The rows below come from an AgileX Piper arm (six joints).
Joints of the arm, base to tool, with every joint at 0 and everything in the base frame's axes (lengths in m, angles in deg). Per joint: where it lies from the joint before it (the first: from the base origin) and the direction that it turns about. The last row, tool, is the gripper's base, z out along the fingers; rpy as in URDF.
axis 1: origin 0.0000 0.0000 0.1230 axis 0 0 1
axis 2: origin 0.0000 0.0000 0.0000 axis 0 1 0
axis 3: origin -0.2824 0.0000 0.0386 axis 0 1 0
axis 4: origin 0.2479 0.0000 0.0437 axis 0.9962 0 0.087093
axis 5: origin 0.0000 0.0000 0.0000 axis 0 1 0
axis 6: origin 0.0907 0.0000 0.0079 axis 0.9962 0 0.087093
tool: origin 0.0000 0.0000 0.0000 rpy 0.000 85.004 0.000
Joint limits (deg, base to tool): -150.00..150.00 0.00..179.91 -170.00..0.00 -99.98..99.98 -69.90..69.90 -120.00..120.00
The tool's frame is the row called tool.
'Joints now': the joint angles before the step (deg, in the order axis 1, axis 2, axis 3, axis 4, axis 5, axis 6). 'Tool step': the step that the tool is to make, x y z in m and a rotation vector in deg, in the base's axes. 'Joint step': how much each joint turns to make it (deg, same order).
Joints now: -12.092 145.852 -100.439 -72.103 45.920 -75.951
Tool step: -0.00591 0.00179 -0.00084 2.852 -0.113 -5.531
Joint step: 0.093 -0.260 -0.113 5.710 2.619 0.104
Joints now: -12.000 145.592 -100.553 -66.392 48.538 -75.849
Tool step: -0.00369 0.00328 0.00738 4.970 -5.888 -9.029
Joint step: 0.000 -1.458 -0.002 6.693 1.307 5.719
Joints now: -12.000 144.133 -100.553 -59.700 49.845 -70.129
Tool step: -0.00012 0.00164 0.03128 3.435 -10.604 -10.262
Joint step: -0.051 -4.096 -0.001 4.498 1.122 9.498
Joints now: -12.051 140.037 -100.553 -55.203 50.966 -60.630
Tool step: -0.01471 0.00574 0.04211 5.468 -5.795 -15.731
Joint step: 0.000 -5.894 -0.002 10.115 8.497 6.522
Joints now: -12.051 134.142 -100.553 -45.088 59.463 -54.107
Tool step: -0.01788 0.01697 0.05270 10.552 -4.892 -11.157
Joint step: 0.000 -7.951 0.057 14.459 7.456 1.165
